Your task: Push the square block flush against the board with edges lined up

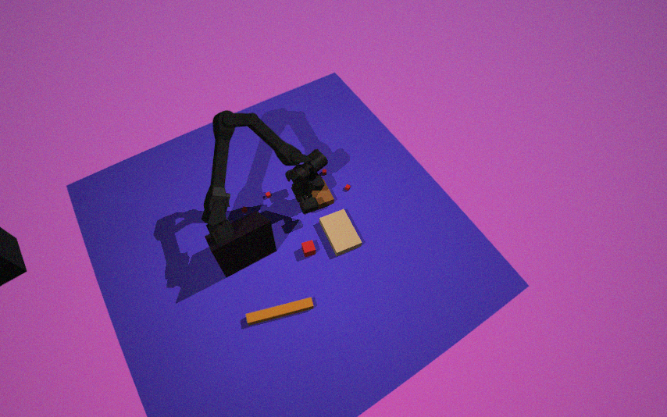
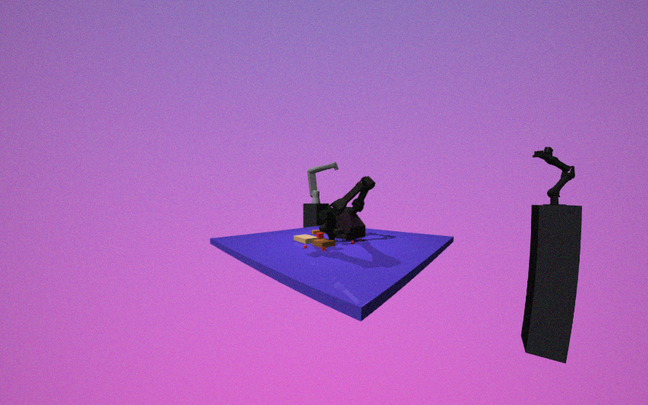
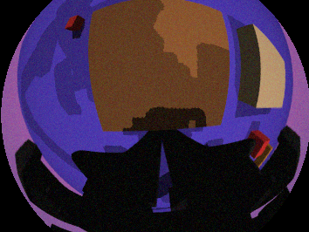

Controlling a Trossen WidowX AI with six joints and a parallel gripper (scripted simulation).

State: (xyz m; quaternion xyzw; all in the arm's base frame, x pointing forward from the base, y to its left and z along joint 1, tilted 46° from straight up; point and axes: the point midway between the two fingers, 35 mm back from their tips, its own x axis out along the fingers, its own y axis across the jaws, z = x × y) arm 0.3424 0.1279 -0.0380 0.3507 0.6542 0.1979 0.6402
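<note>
My gripper tip is 10 cm past the red cube, 18 cm to the left of it and 1 cm below it. Also, from my gripper tip: long orange board: 30 cm behind, 31 cm to the right, 1 cm above; then square block: 6 cm ahead, 1 cm to the right, 1 cm above; then tan rectangular slab: 4 cm ahead, 19 cm to the right, 1 cm above.
</note>
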